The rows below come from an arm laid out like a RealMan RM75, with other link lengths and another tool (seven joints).
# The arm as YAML. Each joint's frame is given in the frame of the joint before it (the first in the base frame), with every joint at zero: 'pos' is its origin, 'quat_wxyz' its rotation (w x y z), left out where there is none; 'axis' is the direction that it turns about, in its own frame. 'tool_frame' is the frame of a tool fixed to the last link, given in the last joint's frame.
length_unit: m
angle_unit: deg
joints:
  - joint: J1
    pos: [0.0, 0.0, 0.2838]
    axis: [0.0, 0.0, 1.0]
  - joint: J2
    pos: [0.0, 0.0, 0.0]
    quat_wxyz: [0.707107, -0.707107, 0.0, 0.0]
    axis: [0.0, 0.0, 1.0]
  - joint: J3
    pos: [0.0, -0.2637, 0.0]
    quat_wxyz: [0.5, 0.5, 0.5, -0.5]
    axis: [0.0, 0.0, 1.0]
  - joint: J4
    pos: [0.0, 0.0, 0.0]
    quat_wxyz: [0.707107, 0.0, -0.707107, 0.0]
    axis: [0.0, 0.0, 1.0]
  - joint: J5
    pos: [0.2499, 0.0, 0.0]
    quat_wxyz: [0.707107, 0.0, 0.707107, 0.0]
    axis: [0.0, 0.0, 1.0]
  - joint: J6
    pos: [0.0, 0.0, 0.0]
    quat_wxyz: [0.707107, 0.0, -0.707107, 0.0]
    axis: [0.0, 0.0, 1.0]
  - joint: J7
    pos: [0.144, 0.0, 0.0]
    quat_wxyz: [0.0, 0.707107, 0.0, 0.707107]
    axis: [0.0, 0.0, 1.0]
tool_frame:
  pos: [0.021, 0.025, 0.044]
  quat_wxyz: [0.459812, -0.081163, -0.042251, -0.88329]
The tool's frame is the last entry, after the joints.
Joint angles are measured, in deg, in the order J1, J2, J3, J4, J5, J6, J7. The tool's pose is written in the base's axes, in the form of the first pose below.
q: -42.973, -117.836, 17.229, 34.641, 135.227, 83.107, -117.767
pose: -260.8, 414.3, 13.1, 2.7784, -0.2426, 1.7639
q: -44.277, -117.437, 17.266, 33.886, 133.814, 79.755, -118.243
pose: -255.1, 431.0, 16.1, 2.7702, -0.2910, 1.7804
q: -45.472, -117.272, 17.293, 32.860, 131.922, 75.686, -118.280
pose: -249.7, 448.1, 17.5, 2.7543, -0.3469, 1.8041
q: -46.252, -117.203, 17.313, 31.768, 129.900, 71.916, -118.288
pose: -246.5, 461.8, 18.3, 2.7308, -0.3951, 1.8381
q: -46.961, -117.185, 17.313, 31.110, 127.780, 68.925, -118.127
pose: -242.2, 473.9, 20.9, 2.7032, -0.4384, 1.8664
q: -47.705, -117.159, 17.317, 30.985, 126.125, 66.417, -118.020
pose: -237.8, 485.2, 25.3, 2.6825, -0.4793, 1.8871
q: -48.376, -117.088, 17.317, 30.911, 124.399, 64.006, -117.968
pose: -233.7, 496.0, 30.8, 2.6579, -0.5189, 1.9122
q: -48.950, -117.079, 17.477, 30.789, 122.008, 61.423, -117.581
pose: -229.4, 506.9, 36.7, 2.6241, -0.5615, 1.9424
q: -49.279, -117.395, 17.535, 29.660, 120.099, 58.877, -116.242
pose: -228.6, 512.4, 33.4, 2.6025, -0.5867, 1.9683
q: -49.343, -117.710, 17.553, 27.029, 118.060, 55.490, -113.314
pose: -233.8, 514.9, 22.3, 2.5969, -0.6100, 1.9945
